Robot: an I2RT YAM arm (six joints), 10 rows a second.
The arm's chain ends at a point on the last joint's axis. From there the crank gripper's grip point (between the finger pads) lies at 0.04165 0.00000 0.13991 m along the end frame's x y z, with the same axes.
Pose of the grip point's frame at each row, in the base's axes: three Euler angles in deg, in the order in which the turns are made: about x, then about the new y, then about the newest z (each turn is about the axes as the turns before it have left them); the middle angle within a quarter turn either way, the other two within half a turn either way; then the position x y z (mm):
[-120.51 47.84 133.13 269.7 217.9 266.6]
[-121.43 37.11 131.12 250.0 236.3 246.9]
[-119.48 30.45 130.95 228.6 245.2 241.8]
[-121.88 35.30 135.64 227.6 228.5 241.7]
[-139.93 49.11 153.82 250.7 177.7 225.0]
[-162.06 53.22 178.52 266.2 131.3 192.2]
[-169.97 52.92 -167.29 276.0 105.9 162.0]
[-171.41 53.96 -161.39 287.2 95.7 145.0]
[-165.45 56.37 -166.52 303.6 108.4 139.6]
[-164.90 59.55 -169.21 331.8 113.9 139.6]
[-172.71 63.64 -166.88 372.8 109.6 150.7]
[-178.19 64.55 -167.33 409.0 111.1 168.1]
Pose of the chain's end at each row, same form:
[-120.51 47.84 133.13 185.1 134.2 351.2]
[-121.43 37.11 131.12 187.4 143.4 340.5]
[-119.48 30.45 130.95 181.2 143.6 335.3]
[-121.88 35.30 135.64 171.1 132.3 335.8]
[-139.93 49.11 153.82 169.4 114.6 328.5]
[-162.06 53.22 178.52 179.1 96.2 304.0]
[-169.97 52.92 -167.29 188.9 76.5 275.4]
[-171.41 53.96 -161.39 197.3 65.5 256.0]
[-165.45 56.37 -166.52 209.5 71.1 244.8]
[-164.90 59.55 -169.21 231.9 78.7 240.1]
[-172.71 63.64 -166.88 265.4 87.7 247.2]
[-178.19 64.55 -167.33 300.1 98.9 264.6]

